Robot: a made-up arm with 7 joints.
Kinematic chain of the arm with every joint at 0, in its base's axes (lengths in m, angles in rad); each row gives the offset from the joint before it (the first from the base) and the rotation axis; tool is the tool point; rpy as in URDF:
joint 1: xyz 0 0 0.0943 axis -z
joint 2: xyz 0 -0.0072 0.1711 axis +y
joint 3: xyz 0 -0.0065 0.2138 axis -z
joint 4: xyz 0 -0.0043 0.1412 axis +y
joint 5: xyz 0 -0.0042 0.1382 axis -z
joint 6: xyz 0 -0.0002 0.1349 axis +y
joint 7: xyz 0 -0.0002 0.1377 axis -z
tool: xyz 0 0 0 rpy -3.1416 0 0
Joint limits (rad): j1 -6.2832..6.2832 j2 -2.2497..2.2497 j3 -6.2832..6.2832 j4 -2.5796..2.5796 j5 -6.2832..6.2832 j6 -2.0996..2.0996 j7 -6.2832..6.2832
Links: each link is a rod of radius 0.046 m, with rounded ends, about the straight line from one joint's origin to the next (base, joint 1, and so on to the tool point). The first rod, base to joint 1, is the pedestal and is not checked.
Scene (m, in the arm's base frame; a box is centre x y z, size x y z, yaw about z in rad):
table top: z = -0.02
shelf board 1: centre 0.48 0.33 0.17 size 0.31 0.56 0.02 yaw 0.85
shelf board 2: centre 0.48 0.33 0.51 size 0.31 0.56 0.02 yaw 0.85
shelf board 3: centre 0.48 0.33 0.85 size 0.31 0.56 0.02 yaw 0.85
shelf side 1: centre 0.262 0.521 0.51 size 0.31 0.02 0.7 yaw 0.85
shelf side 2: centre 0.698 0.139 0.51 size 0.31 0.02 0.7 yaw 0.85
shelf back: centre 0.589 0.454 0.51 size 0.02 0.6 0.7 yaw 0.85
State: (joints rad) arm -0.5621 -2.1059 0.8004 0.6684 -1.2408 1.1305 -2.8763
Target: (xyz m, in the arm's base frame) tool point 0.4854 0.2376 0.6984
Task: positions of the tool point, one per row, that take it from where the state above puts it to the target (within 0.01 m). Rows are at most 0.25 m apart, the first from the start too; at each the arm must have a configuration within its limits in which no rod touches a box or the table.
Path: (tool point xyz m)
1: -0.4565 -0.4288 0.3798
2: -0.3819 -0.3924 0.5654
3: -0.2631 -0.3245 0.7109
4: -0.1150 -0.2343 0.8011
5: 0.0446 -0.1330 0.8280
6: 0.1969 -0.0329 0.7913
7: 0.3247 0.0547 0.6984
8: 0.4154 0.1371 0.7145
9: 0.4854 0.2376 0.6984

